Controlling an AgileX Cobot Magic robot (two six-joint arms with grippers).
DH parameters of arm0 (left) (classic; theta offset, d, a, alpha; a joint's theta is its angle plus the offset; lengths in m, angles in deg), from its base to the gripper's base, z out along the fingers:
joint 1: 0 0.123 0 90
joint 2: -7.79 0 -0.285 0
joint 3: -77.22 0 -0.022 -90
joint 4: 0 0.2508 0 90
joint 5: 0 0 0.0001 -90
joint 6: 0 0.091 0 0
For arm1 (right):
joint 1: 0 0.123 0 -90
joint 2: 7.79 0 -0.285 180
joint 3: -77.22 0 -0.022 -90
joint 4: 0 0.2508 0 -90
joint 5: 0 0 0.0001 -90
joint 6: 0 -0.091 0 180
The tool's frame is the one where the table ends.
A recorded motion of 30 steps. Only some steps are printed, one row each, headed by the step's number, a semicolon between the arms.
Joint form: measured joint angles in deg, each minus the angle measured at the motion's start. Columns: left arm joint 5, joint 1, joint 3, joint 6, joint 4, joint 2; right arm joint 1, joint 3, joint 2, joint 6, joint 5, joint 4.
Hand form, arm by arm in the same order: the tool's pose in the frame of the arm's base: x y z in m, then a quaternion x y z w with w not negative. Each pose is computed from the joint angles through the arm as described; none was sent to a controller.
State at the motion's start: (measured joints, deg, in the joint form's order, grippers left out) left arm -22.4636 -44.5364 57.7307 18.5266 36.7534 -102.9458; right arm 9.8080 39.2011 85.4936 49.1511 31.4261 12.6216
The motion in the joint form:
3: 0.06 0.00 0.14 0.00 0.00 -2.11; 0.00 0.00 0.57 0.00 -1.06 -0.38
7: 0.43 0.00 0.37 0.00 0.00 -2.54; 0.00 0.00 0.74 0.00 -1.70 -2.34
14: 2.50 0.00 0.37 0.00 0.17 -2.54; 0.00 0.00 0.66 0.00 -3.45 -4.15
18: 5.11 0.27 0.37 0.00 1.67 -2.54; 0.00 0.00 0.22 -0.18 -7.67 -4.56
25: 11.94 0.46 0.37 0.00 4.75 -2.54; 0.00 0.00 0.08 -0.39 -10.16 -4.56
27: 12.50 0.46 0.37 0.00 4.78 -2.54; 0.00 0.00 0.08 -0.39 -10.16 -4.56
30: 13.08 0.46 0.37 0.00 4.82 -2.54; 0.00 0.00 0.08 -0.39 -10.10 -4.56
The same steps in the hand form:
3: 0.2675 -0.2340 0.1564 0.70399 0.65421 0.12969 0.24409; 0.2437 0.0520 0.1704 -0.41156 0.89583 0.01185 0.16725
7: 0.2684 -0.2354 0.1548 0.70460 0.65348 0.12813 0.24514; 0.2448 0.0505 0.1698 -0.42319 0.89042 -0.00020 0.16750
14: 0.2690 -0.2385 0.1559 0.70603 0.64744 0.12058 0.26040; 0.2475 0.0492 0.1708 -0.43260 0.88352 -0.01565 0.17887
18: 0.2713 -0.2408 0.1577 0.71185 0.63351 0.11738 0.27957; 0.2533 0.0490 0.1752 -0.42871 0.87687 -0.03253 0.21507
25: 0.2737 -0.2496 0.1624 0.72524 0.59664 0.10211 0.32805; 0.2568 0.0491 0.1776 -0.42385 0.87356 -0.04068 0.23577
27: 0.2737 -0.2504 0.1628 0.72534 0.59477 0.09980 0.33193; 0.2568 0.0491 0.1776 -0.42385 0.87356 -0.04068 0.23577
30: 0.2737 -0.2513 0.1632 0.72546 0.59276 0.09744 0.33594; 0.2567 0.0491 0.1775 -0.42393 0.87366 -0.04048 0.23530

